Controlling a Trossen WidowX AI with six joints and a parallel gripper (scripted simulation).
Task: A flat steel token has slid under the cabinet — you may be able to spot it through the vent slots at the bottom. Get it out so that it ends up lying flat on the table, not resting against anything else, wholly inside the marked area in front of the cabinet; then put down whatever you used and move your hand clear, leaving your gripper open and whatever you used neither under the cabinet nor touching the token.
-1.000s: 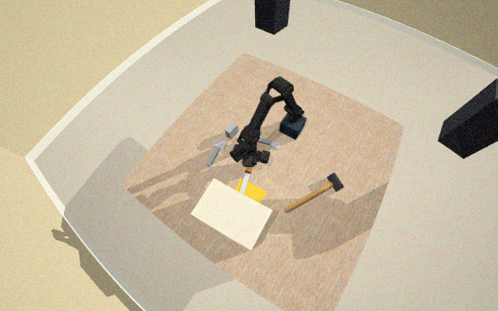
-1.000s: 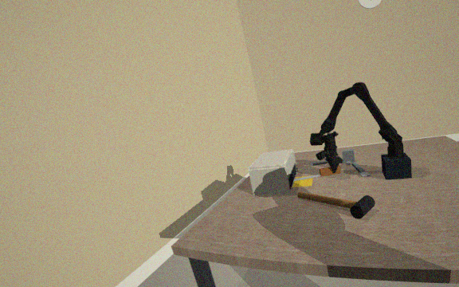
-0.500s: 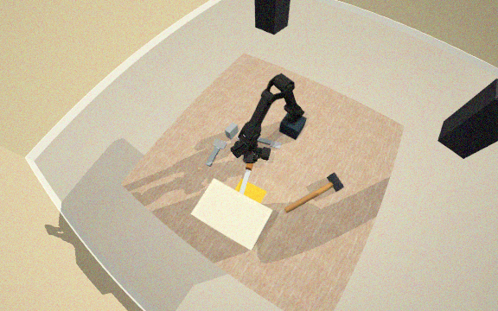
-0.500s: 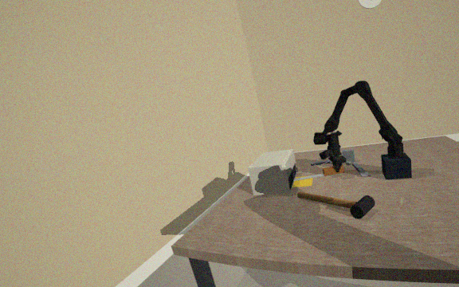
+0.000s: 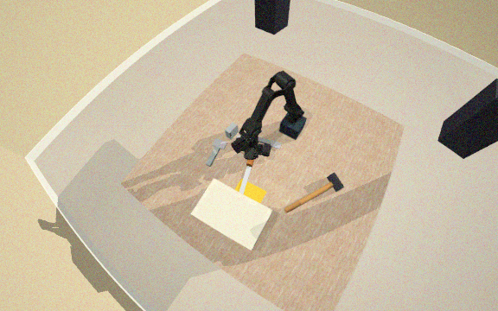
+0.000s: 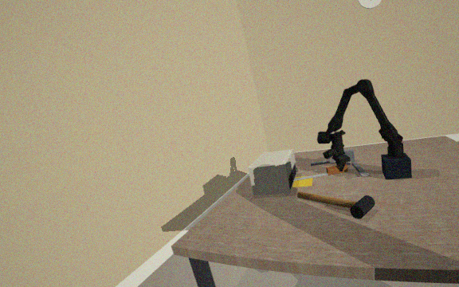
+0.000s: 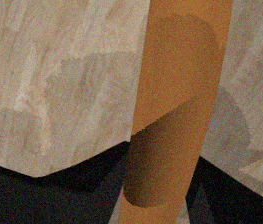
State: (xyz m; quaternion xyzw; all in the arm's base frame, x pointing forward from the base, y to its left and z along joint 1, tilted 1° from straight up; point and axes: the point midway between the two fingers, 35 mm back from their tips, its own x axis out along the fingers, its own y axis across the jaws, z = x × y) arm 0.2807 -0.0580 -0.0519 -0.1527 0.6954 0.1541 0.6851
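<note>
Right now my gripper tip is 3 cm past the tiny cube and 13 cm to the left of it. Round my gripper tip: grey t-shaped tool: 11 cm ahead, 18 cm to the right; then grey flat tool: 11 cm behind, 1 cm to the left; then grey block: 3 cm behind, 18 cm to the right, 3 cm above.
</note>
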